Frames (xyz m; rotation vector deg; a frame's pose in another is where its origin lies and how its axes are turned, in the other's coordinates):
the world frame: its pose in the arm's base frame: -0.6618 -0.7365 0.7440 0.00 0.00 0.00
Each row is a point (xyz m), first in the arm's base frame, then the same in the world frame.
Working: the arm's base frame: its pose in the world frame: 0.6618 0.7365 -0.7440 0.00 0.00 0.00

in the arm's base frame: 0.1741 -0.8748 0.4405
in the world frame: 0.8359 -0.1383 -0.3035
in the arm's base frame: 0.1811 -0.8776 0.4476
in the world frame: 0.8429 -0.1411 -0.2964
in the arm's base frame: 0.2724 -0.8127 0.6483
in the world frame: 0.9342 -0.0762 -0.0957
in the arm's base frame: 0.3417 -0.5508 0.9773
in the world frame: 1.0035 0.1857 0.2333
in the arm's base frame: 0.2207 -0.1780 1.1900
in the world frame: 0.8825 0.5585 0.4460
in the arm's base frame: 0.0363 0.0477 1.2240
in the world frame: 0.6981 0.7842 0.4800
